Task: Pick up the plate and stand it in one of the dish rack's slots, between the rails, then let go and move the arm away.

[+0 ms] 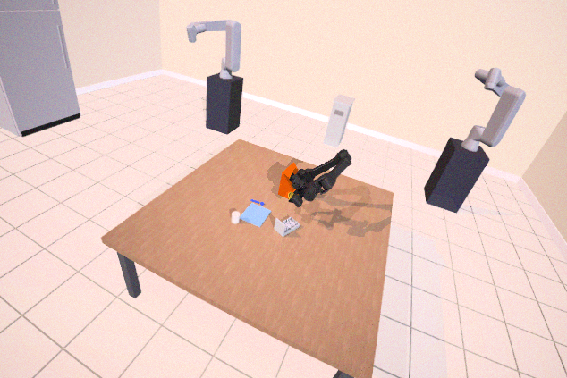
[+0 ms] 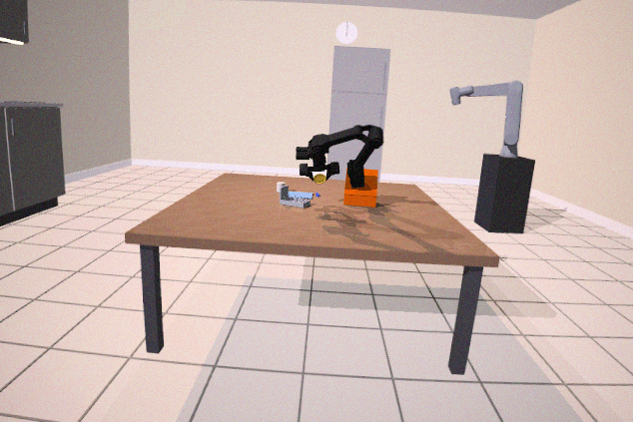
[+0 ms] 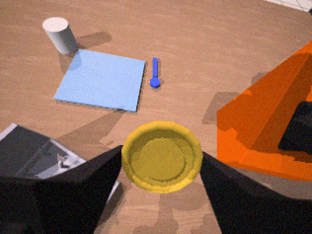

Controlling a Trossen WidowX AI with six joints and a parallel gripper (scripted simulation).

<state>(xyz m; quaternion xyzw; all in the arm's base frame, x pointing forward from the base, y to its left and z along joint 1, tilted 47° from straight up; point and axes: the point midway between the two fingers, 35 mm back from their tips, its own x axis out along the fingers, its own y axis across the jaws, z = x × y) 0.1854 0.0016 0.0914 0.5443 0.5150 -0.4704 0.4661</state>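
Now: the dish rack 11 cm ahead of my gripper tip, 10 cm below it and 4 cm to the left of it. The rest, counted from my gripper tip: white cup: 23 cm to the right, 21 cm ahead, 9 cm below; then blue cloth: 16 cm to the right, 12 cm below, 11 cm ahead; then yellow plate: 1 cm above.
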